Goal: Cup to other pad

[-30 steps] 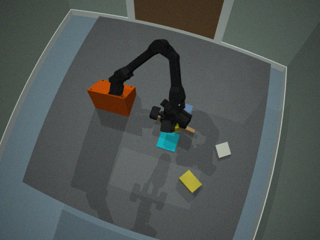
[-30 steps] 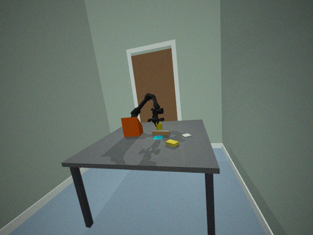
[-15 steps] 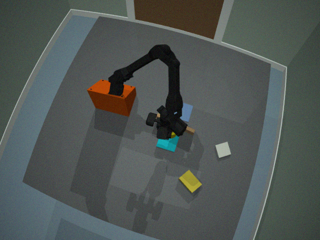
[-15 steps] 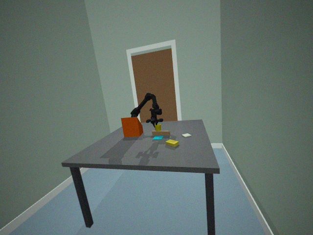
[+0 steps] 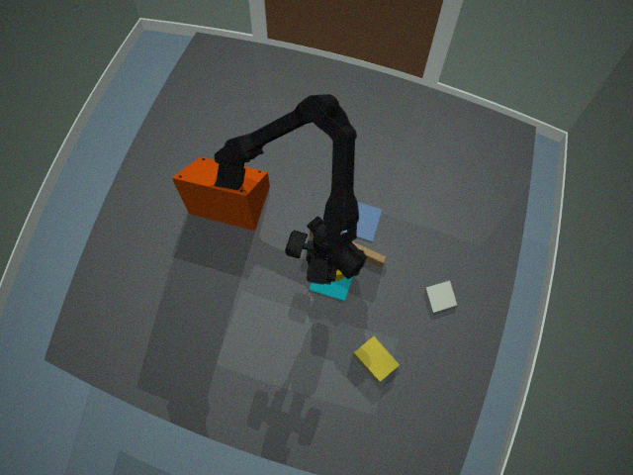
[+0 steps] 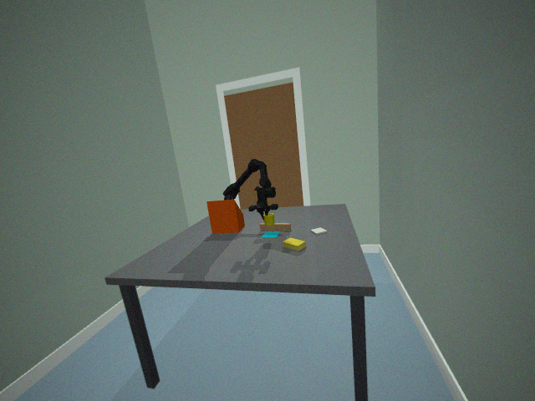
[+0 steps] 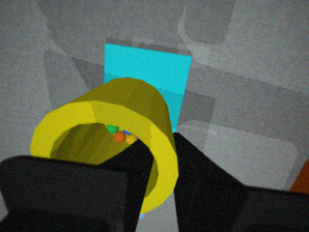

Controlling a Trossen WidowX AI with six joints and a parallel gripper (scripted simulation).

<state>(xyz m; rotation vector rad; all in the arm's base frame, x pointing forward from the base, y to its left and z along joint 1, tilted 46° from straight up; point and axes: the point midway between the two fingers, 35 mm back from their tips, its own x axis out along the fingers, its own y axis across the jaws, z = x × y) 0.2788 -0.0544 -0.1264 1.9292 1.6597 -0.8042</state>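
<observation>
The cyan pad lies 11 cm below my gripper tip, 3 cm ahead of it and 1 cm to the right of it. The rest, counted from my gripper tip: yellow block (22 cm to the right, 18 cm ahead, 9 cm below); then wooden bar (9 cm to the left, 9 cm below, 5 cm ahead); then white block (34 cm ahead, 10 cm below, 1 cm to the right).
</observation>
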